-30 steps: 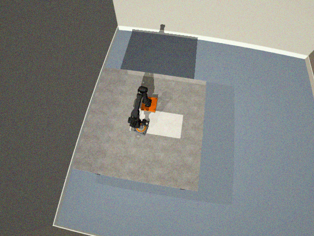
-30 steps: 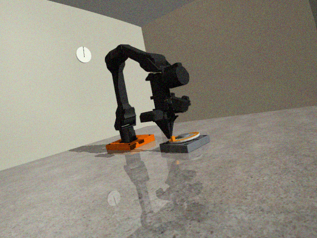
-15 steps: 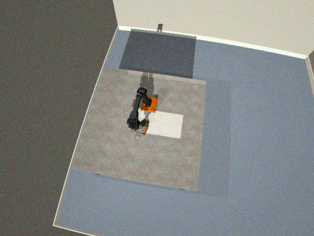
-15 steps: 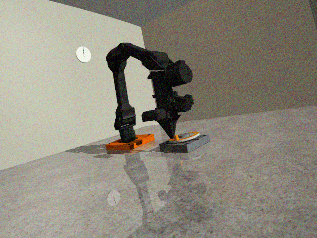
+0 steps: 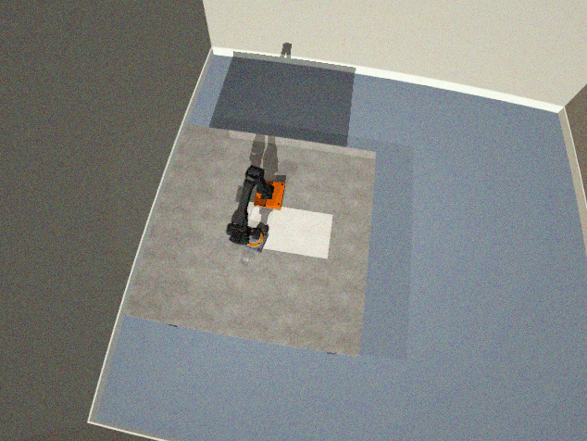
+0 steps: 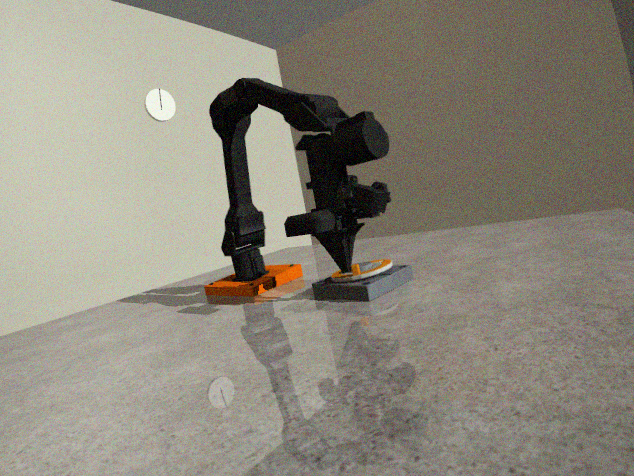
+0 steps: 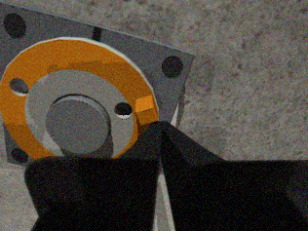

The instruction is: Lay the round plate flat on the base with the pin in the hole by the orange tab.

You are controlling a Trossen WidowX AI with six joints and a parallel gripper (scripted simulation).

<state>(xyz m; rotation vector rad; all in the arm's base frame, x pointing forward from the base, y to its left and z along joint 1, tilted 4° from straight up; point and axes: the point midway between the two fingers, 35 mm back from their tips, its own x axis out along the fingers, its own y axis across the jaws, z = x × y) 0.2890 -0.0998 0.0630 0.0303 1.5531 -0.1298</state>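
My gripper tip is now 10 mm short of the round plate and 30 mm to the right of it. The rest, counted from my gripper tip: base: 50 mm to the left, 20 mm below.
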